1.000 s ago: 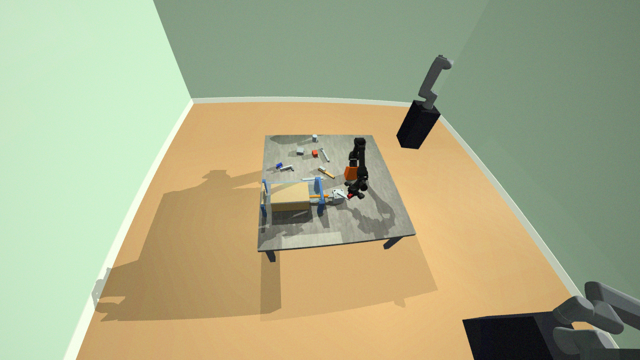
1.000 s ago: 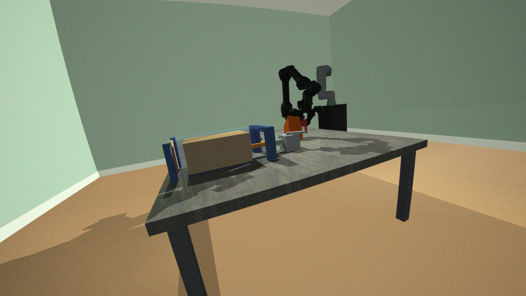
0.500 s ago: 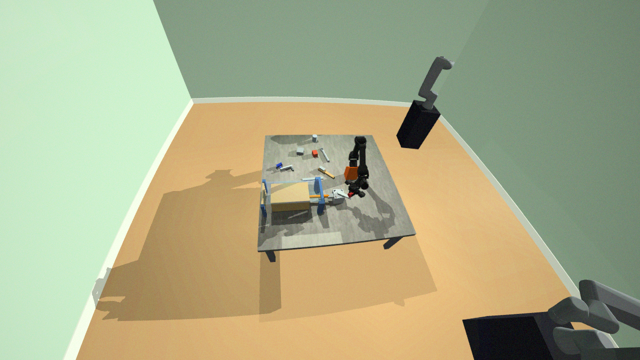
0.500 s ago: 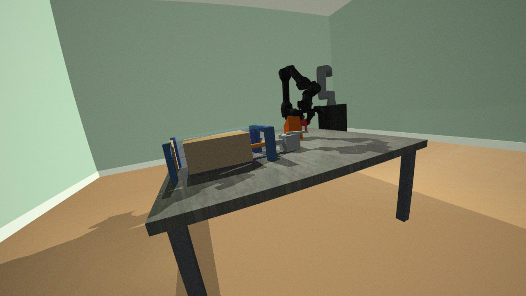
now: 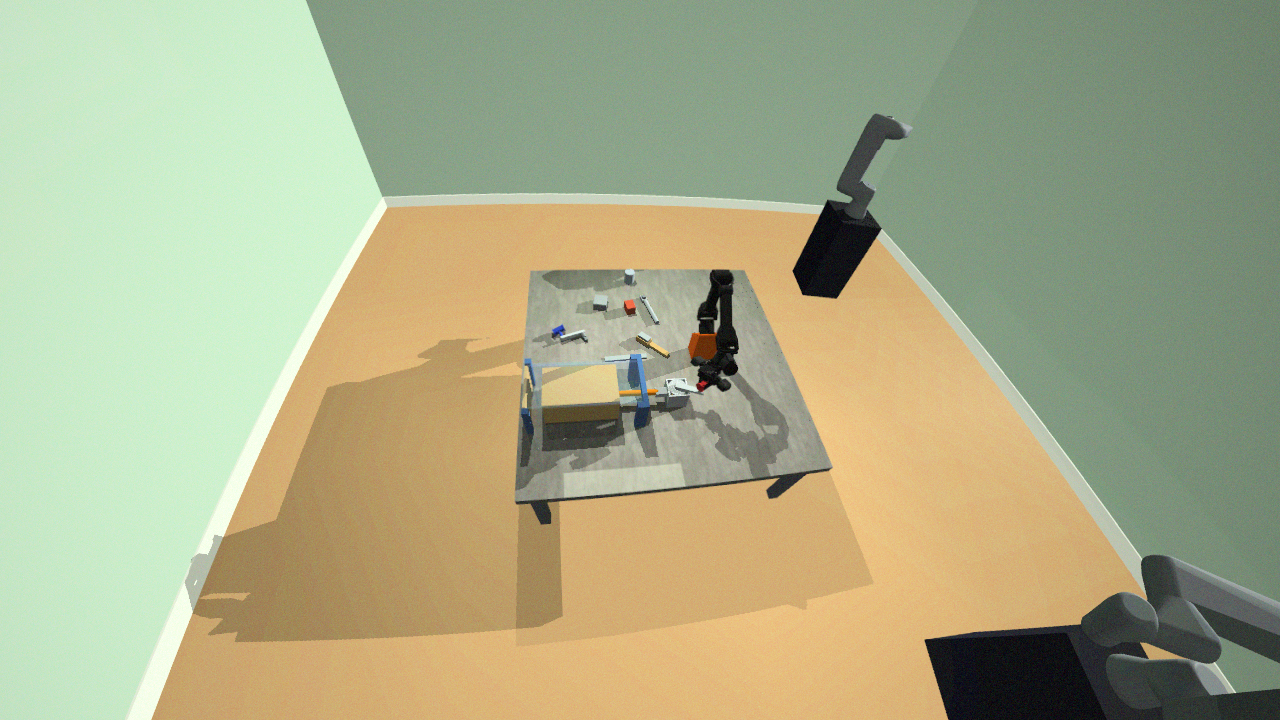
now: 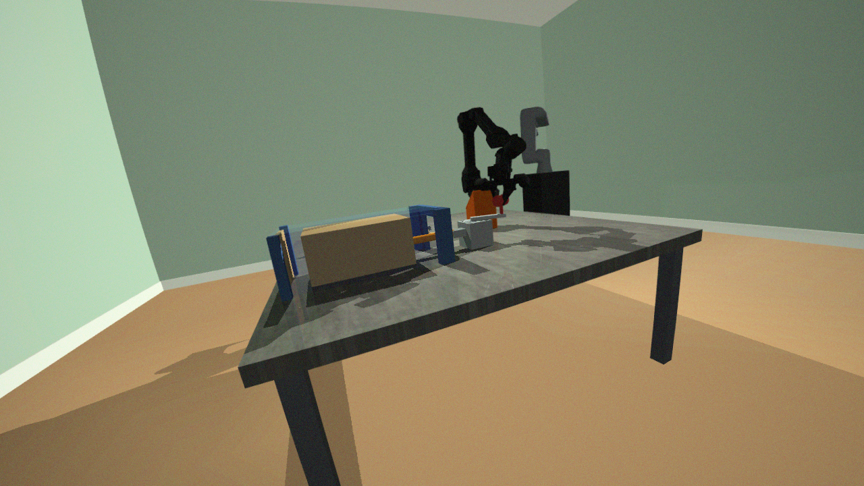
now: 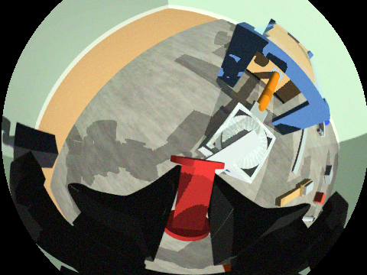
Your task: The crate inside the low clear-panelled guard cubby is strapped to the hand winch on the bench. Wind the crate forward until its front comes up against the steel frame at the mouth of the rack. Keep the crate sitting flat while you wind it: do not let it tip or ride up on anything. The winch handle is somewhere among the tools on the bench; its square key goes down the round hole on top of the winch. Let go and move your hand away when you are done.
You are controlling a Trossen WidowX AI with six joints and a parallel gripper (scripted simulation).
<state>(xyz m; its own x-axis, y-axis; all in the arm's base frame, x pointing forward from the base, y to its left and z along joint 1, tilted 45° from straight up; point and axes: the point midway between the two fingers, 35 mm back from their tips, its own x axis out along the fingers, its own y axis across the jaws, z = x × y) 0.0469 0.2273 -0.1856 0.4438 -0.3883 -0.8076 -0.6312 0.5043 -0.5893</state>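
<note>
The grey winch lies 10 cm below my gripper tip, 7 cm ahead of it and 4 cm to the right of it. Round my gripper tip: tan-handled tool: 33 cm to the right, 18 cm ahead, 11 cm below; red knob: 1 cm to the right, 1 cm behind; grey bar: 30 cm ahead, 24 cm to the right, 13 cm below.
</note>
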